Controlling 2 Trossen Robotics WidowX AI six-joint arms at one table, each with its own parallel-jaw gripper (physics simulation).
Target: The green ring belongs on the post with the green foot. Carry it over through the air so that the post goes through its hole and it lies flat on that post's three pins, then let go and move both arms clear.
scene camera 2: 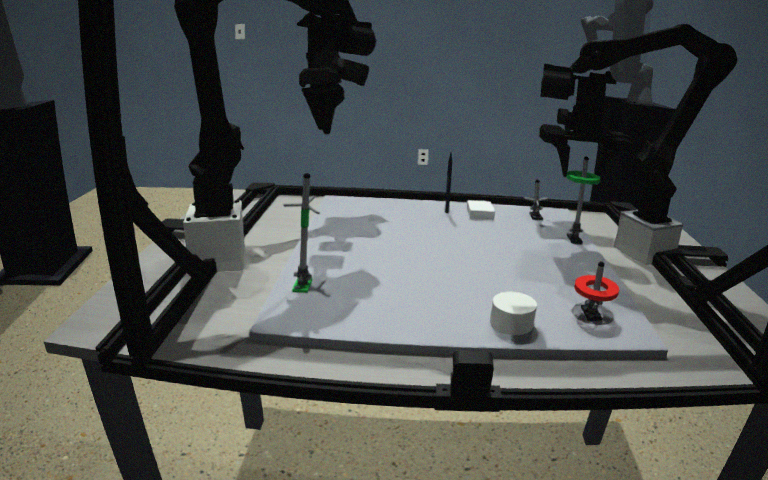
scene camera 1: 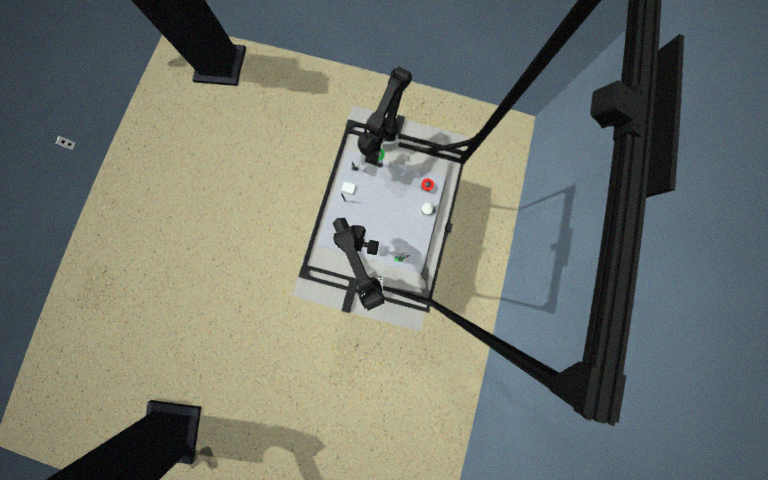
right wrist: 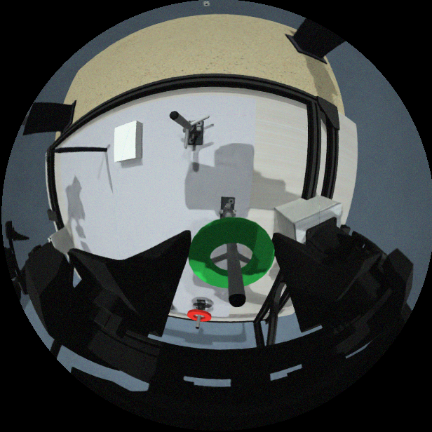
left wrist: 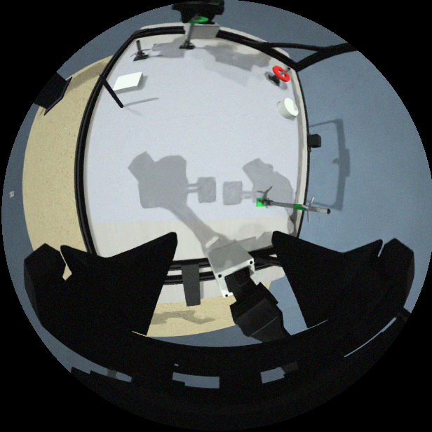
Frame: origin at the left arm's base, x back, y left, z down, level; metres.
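Seen in the pictures: left gripper, between the fingertips: [scene camera 2: 324, 131] [scene camera 1: 364, 246]; right gripper, between the fingertips: [scene camera 2: 580, 177] [scene camera 1: 375, 153]; left arm's base, origin of its link: [scene camera 2: 213, 210]; right arm's base, origin of its link: [scene camera 2: 652, 217] [scene camera 1: 389, 135].
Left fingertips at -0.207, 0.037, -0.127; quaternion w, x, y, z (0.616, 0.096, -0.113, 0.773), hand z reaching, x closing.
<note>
Offsets run from my left fingertips to a thing's middle, as dx, dy, dz. "pt": to the spot under its first point.
The green ring @[-0.509, -0.077, +0.075] [scene camera 1: 381, 154] [scene camera 2: 583, 182] [left wrist: 197, 20] [right wrist: 200, 245] is around a tall dark-footed post @[pt -0.506, -0.080, +0.143] [scene camera 2: 578, 209] [left wrist: 189, 36] [right wrist: 236, 287], high up on it. My right gripper [scene camera 2: 582, 176] [right wrist: 232, 236] is shut on the ring, a fingertip at each side; in scene camera 2 the far finger is hard to make out. The post with the green foot @[pt +0.054, -0.202, +0.131] [scene camera 2: 304, 243] [left wrist: 285, 205] stands upright at the left in scene camera 2; its thin pins are near the top, above a green band. My left gripper [scene camera 2: 325, 131] [left wrist: 225, 237] is open and empty, high above the table.
A red ring [scene camera 1: 427, 184] [scene camera 2: 577, 287] [left wrist: 281, 74] [right wrist: 199, 315] is on a short post. A white cylinder @[-0.228, -0.355, +0.194] [scene camera 1: 427, 209] [scene camera 2: 512, 316] stands near it. A short post @[pt -0.484, +0.061, +0.166] [scene camera 2: 536, 198] [right wrist: 182, 122], a white block @[-0.363, +0.100, +0.202] [scene camera 2: 480, 210] [right wrist: 127, 142] and a thin black rod @[-0.289, +0.120, +0.142] [scene camera 2: 448, 183] [left wrist: 112, 92] stand at the back.
</note>
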